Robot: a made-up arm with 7 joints.
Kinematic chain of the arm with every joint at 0, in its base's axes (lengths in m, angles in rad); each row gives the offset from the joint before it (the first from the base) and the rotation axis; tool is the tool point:
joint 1: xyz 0 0 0.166 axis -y
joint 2: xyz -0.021 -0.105 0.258 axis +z
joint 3: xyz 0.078 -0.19 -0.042 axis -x
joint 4: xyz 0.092 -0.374 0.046 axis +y
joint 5: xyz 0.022 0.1 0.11 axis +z
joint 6: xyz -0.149 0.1 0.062 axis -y
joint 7: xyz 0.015 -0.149 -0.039 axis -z
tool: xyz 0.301 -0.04 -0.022
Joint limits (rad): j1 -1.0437..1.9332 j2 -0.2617..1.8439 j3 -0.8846..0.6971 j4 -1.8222..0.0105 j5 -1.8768..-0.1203 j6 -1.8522..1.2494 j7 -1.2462..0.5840
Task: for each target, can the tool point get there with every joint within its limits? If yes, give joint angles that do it. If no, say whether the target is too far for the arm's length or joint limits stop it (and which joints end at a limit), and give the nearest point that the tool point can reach.
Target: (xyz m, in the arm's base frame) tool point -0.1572 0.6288 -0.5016
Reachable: no: joint limits stop it (at a limit: joint 1, joint 2, joint 4, joint 5, joint 6, joint 7) | nearest point 0.0124 0.3051 -0.2781 | short by 0.428 m
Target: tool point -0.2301 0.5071 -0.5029
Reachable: no: joint limits stop it (at a limit: joint 1, joint 2, joint 4, joint 5, joint 6, joint 7) | nearest point -0.0371 0.2924 -0.2546 | short by 0.381 m
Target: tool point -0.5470 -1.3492 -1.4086
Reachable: no: too far | nearest point -0.3649 -0.7119 -0.3485 | short by 1.250 m
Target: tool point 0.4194 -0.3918 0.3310
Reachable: yes | joints -0.0153 0.3996 0.4517 -1.6344 -1.3718 -1.2367 0.4010
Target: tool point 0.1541 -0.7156 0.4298
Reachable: yes | joints 0.1207 0.5552 -0.6077 -0.4413 -1.5909 0.8666 0.4289
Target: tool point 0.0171 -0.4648 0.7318
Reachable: yes | joints 1.1054 0.6158 0.3584 -1.3377 -0.6918 -1.0227 0.4000
